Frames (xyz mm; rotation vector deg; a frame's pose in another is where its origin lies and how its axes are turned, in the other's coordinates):
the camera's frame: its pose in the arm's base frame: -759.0 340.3 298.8 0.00 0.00 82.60
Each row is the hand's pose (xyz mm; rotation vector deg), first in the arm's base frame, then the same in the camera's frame.
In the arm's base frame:
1: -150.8 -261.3 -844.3 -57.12 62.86 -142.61
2: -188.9 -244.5 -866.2 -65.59 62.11 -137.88
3: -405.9 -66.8 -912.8 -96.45 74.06 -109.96
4: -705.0 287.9 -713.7 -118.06 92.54 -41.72
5: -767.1 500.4 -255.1 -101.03 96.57 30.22
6: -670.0 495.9 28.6 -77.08 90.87 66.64
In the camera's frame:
1: -518.3 -680.6 -1143.1 1.20 -71.26 101.20
2: -506.5 -640.7 -1165.0 7.06 -76.70 100.67
3: -358.2 -402.6 -1211.6 21.31 -107.79 88.43
4: -45.0 -60.3 -1012.5 30.92 -165.09 59.87
5: 157.7 28.7 -553.9 -11.85 135.69 -8.66
6: 165.8 -68.2 -270.2 1.89 108.68 12.90

